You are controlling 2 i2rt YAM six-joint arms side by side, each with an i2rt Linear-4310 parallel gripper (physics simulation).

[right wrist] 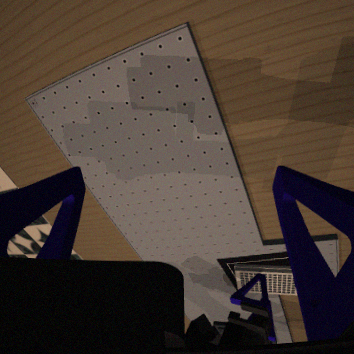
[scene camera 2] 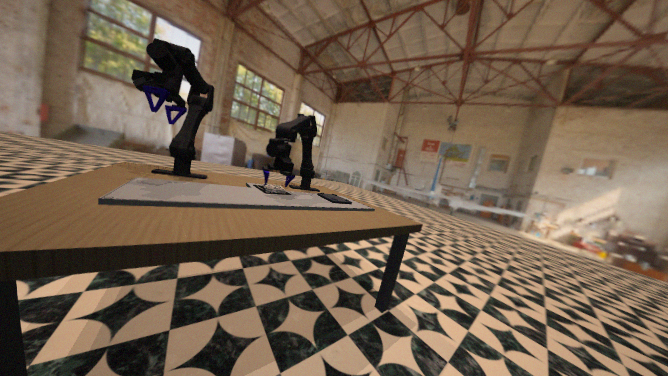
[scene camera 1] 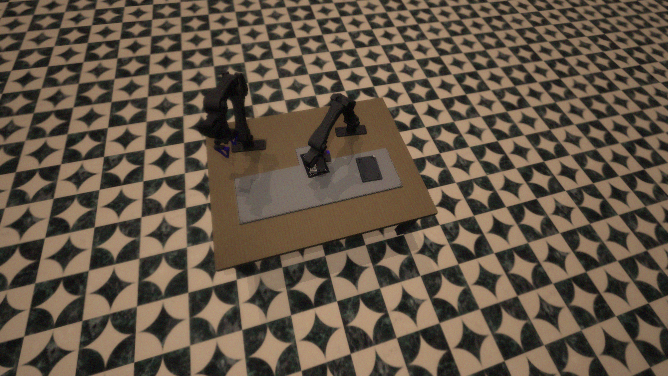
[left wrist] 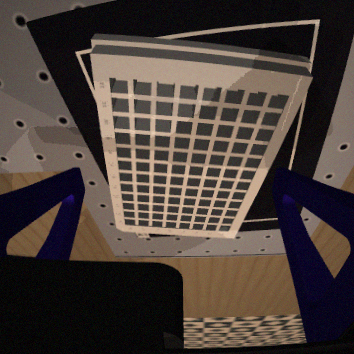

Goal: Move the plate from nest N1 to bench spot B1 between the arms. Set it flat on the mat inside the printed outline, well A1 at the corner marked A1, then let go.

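Where they show: left gripper, fingertip midpoint: (right wrist: 264,287) (scene camera 2: 275,185) (left wrist: 177,177); right gripper, fingertip midpoint: (right wrist: 178,176) (scene camera 2: 163,118) (scene camera 1: 231,151); left arm's base, origin of the base link: (scene camera 2: 304,189) (scene camera 1: 350,131); right arm's base, origin of the base link: (scene camera 2: 181,175) (scene camera 1: 248,146).
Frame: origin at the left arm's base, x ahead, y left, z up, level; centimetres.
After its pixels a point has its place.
Note:
The pale well plate (scene camera 1: 314,170) @[x 27.6, y -27.6, z 2.9 cm] (scene camera 2: 272,189) @[x 27.9, y -27.7, z 2.7 cm] (left wrist: 175,150) @[x 23.7, y -24.9, z 2.9 cm] (right wrist: 280,284) @[x 19.4, y -24.6, z 2.6 cm] is over the black mat (left wrist: 60,40) @[x 28.3, y -20.1, z 1.5 cm], skewed to the printed outline (left wrist: 318,45) @[x 28.5, y -30.5, z 1.5 cm]. Its far corners overlap the outline in the left wrist view; the plate hides part of the line. A small pale mark (left wrist: 143,235) @[x 12.8, y -22.5, z 1.5 cm] shows past the plate's near left corner, too small to read. My left gripper (scene camera 2: 277,185) @[x 22.6, y -25.1, z 3.6 cm] (left wrist: 177,177) @[x 22.6, y -25.1, z 3.6 cm] (right wrist: 264,287) @[x 22.6, y -25.1, z 3.6 cm] is open, a finger on each side of the plate, with gaps. My right gripper (scene camera 1: 230,145) @[x 22.5, y -68.3, z 22.5 cm] (scene camera 2: 164,117) @[x 22.5, y -68.3, z 22.5 cm] (right wrist: 178,176) @[x 22.5, y -68.3, z 22.5 cm] is open and empty, high at picture left.
A grey board with holes (scene camera 1: 280,197) @[x 41.1, y -48.2, z 1.3 cm] (scene camera 2: 150,192) @[x 44.0, y -64.1, z 1.2 cm] (right wrist: 165,200) @[x 36.7, y -47.7, z 1.3 cm] lies on the wooden table (scene camera 1: 300,235) @[x 63.6, y -40.0, z 0.0 cm] (scene camera 2: 200,225) @[x 63.8, y -50.4, z 0.0 cm]. A dark rectangular nest (scene camera 1: 369,169) @[x 31.1, y 4.5, z 2.5 cm] (scene camera 2: 335,198) @[x 31.6, y 4.3, z 2.2 cm] sits on the board, right of the plate in both scene views. The left arm reaches over the plate.

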